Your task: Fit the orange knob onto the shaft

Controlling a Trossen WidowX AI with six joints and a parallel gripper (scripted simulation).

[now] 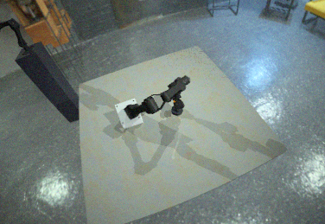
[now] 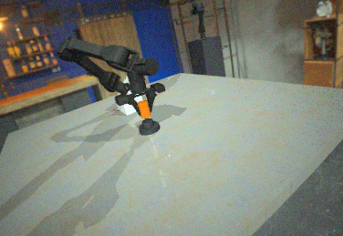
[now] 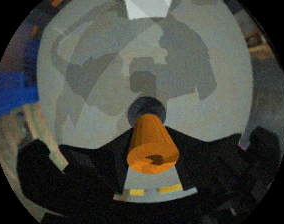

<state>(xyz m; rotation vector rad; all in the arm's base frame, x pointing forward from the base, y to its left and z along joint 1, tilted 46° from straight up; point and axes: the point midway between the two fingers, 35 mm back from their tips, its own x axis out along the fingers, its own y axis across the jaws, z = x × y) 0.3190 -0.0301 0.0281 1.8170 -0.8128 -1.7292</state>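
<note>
Now: gripper tip 20 mm below the orange knob. From my gripper tip the other things lie so: dark round pedestal 40 mm below.
</note>
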